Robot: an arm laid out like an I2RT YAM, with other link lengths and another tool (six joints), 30 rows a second.
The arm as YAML. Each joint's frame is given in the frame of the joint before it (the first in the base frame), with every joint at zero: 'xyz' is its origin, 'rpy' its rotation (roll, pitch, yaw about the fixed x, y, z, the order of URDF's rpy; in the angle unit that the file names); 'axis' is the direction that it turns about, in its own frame. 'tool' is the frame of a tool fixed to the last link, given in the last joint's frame.
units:
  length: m
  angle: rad
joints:
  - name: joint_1
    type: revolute
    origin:
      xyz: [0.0, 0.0, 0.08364]
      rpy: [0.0, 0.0, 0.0]
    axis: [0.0, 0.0, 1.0]
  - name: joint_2
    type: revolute
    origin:
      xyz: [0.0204, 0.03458, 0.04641]
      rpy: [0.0, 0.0, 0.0]
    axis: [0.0, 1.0, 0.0]
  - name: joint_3
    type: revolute
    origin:
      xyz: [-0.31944, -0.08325, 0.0]
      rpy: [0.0, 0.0, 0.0]
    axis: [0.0, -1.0, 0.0]
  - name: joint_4
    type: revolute
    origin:
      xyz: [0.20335, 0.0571, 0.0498]
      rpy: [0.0, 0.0, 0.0]
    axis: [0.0, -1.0, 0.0]
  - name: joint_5
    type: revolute
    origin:
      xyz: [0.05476, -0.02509, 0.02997]
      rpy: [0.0, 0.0, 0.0]
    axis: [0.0, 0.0, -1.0]
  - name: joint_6
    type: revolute
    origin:
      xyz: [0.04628, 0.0, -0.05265]
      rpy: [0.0, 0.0, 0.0]
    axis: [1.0, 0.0, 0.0]
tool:
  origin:
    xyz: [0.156, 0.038, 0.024]
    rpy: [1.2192, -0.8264, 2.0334]
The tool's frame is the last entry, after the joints.
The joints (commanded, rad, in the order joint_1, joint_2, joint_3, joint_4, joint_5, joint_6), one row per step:
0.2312 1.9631 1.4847 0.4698 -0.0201 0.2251
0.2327 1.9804 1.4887 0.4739 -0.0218 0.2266
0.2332 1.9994 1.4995 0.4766 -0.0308 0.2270
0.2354 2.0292 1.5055 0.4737 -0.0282 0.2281
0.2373 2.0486 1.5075 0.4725 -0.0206 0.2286
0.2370 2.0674 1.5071 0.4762 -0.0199 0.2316
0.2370 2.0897 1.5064 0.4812 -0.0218 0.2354
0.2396 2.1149 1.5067 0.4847 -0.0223 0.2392
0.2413 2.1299 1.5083 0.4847 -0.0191 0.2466
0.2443 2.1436 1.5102 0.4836 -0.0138 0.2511
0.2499 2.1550 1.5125 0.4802 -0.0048 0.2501
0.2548 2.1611 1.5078 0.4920 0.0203 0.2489
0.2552 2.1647 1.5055 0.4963 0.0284 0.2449
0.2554 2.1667 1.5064 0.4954 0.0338 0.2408
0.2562 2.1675 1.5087 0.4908 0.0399 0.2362
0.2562 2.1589 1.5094 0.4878 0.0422 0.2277
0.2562 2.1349 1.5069 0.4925 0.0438 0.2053
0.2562 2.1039 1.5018 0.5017 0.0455 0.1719
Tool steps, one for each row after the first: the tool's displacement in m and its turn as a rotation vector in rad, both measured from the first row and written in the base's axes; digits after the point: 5 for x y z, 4 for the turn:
0.00398 0.00218 -0.00717 -0.0006 0.0093 0.0032
0.00816 0.00533 -0.01269 -0.0014 0.0148 0.0127
0.01509 0.00780 -0.02838 -0.0064 0.0411 0.0122
0.01966 0.00852 -0.03944 -0.0105 0.0592 0.0065
0.02361 0.00904 -0.04996 -0.0112 0.0751 0.0053
0.02777 0.01031 -0.06246 -0.0116 0.0936 0.0069
0.03191 0.01300 -0.07678 -0.0130 0.1153 0.0097
0.03463 0.01387 -0.08511 -0.0093 0.1301 0.0075
0.03695 0.01517 -0.09292 -0.0086 0.1436 0.0047
0.03857 0.01745 -0.09994 -0.0137 0.1552 0.0013
0.04042 0.01598 -0.10299 -0.0170 0.1531 -0.0188
0.04131 0.01492 -0.10533 -0.0220 0.1534 -0.0261
0.04198 0.01423 -0.10656 -0.0270 0.1542 -0.0310
0.04247 0.01377 -0.10738 -0.0328 0.1559 -0.0359
0.04130 0.01326 -0.10272 -0.0395 0.1478 -0.0374
0.03738 0.01263 -0.08839 -0.0543 0.1174 -0.0374
0.03167 0.01183 -0.07024 -0.0773 0.0760 -0.0376

